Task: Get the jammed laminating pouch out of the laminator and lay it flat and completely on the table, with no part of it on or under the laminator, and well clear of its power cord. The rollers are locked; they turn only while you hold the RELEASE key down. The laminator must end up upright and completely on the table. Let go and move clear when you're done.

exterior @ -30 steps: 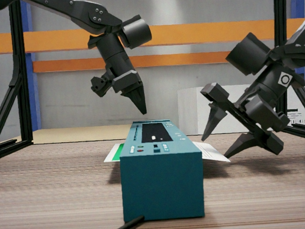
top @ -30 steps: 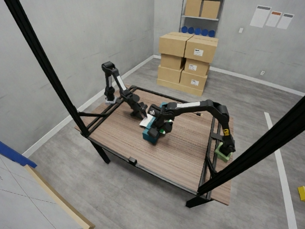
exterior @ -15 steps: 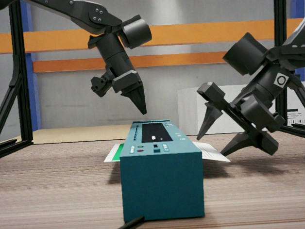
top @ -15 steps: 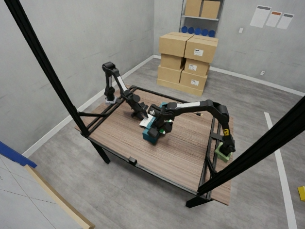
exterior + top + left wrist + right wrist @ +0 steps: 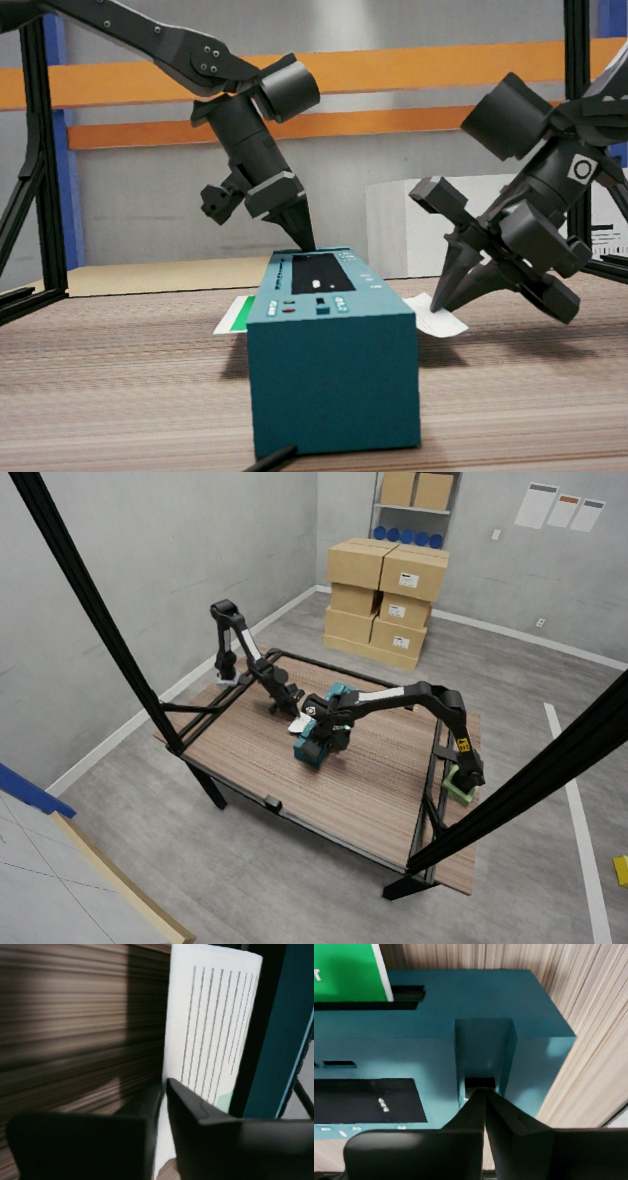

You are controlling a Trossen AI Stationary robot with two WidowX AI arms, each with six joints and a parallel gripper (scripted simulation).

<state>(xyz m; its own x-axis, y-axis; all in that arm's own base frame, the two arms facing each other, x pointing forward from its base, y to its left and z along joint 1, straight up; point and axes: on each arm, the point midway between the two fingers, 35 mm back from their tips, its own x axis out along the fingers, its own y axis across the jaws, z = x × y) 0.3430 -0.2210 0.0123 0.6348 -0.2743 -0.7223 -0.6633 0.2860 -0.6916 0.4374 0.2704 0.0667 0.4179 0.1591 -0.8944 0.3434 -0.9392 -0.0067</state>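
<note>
The dark key lies 4 cm below my right hand and 1 cm to the left of it. From my right hand the other things lie so: green-edged end: 13 cm ahead, 7 cm below, 4 cm to the right; plug: 44 cm ahead, 24 cm to the right, 10 cm below.
</note>
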